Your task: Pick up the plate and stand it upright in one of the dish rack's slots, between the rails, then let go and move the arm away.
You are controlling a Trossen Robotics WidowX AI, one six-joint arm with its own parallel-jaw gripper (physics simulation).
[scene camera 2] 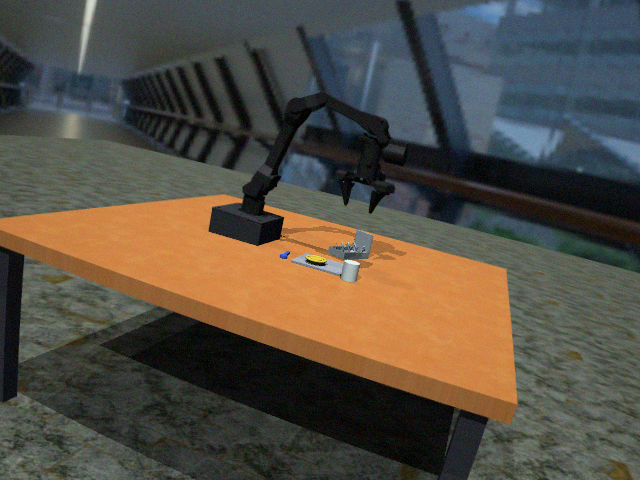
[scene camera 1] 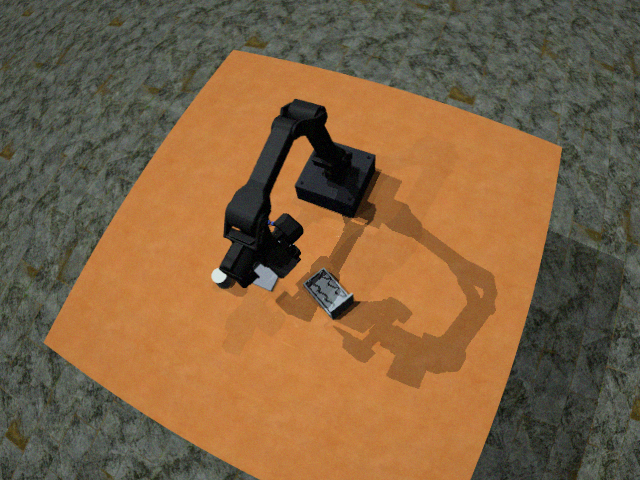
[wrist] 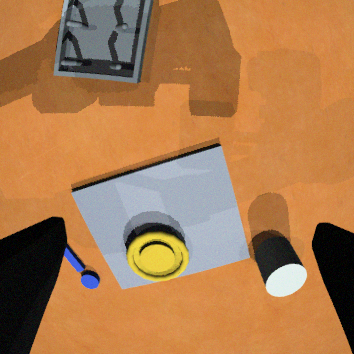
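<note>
The yellow round plate [scene camera 2: 315, 259] [wrist: 158, 255] lies flat, raised a little above a grey board; in scene camera 1 the arm hides it. The grey dish rack [scene camera 1: 308, 285] [scene camera 2: 348, 255] [wrist: 98, 78] stands on the table beside the board, with pegs inside and a tall panel at one end; the wrist view shows part of it. My gripper [scene camera 2: 358, 208] [wrist: 194, 235] is open and empty, high above the table. In the wrist view its two fingers stand wide apart at the left and right edges, with the plate seen between them.
The grey board [scene camera 1: 267, 279] [scene camera 2: 333, 267] [wrist: 200, 195] lies under the plate. A white-topped cylinder [scene camera 1: 219, 277] [scene camera 2: 349, 271] [wrist: 286, 278] stands close to the board's edge. A blue spoon-like piece [scene camera 2: 284, 254] [wrist: 90, 279] lies on the board's other side. The arm's black base [scene camera 1: 325, 198] [scene camera 2: 245, 226] stands behind.
</note>
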